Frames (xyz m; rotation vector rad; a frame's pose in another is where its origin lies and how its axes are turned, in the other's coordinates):
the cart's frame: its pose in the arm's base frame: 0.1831 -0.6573 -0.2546 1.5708 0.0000 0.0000
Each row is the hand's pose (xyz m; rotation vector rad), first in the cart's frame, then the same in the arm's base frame.
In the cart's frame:
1: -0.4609 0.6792 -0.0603 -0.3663 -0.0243 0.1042
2: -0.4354 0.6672 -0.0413 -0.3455 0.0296 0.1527
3: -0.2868 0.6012 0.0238 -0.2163 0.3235 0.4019
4: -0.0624 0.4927 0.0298 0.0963 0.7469 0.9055
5: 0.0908 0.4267 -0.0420 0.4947 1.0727 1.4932
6: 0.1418 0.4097 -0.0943 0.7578 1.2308 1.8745
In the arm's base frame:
1: -0.2778 -0.5970 0.4246 1.2030 -0.0960 0.0597
2: -0.2523 -0.6160 0.4126 1.2220 -0.0923 0.1366
3: -0.1037 -0.6811 0.3466 1.3177 -0.0597 0.5521
4: 0.1207 -0.6871 0.2381 1.4642 -0.1249 1.3011
5: 0.2739 -0.6153 0.1721 1.5160 -0.3445 2.1020
6: 0.3249 -0.5630 0.1551 1.4451 -0.5398 2.6040

